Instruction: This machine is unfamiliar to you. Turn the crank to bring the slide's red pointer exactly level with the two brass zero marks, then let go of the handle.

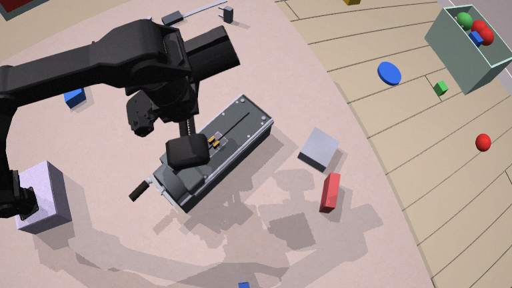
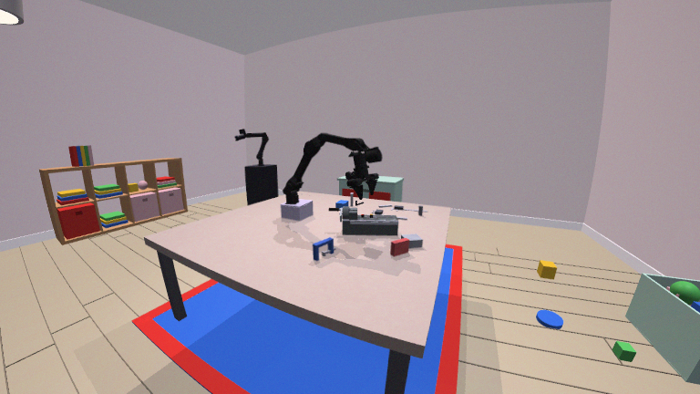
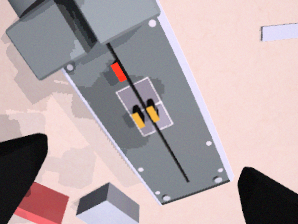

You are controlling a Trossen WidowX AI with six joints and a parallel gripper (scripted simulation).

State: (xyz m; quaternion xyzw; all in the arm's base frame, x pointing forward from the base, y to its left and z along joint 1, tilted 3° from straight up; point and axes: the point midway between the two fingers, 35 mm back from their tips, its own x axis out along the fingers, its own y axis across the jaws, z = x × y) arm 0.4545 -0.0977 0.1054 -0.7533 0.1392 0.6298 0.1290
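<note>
Right now the dark brown crank handle is 16 cm behind my gripper tip, 2 cm to the right of it and 7 cm below it. From my gripper tip the other things lie so: red pointer (1 cm behind, 2 cm to the right, 9 cm below); then red block (18 cm ahead, 21 cm to the right, 14 cm below); then grey block (23 cm ahead, 11 cm to the right, 15 cm below).
</note>
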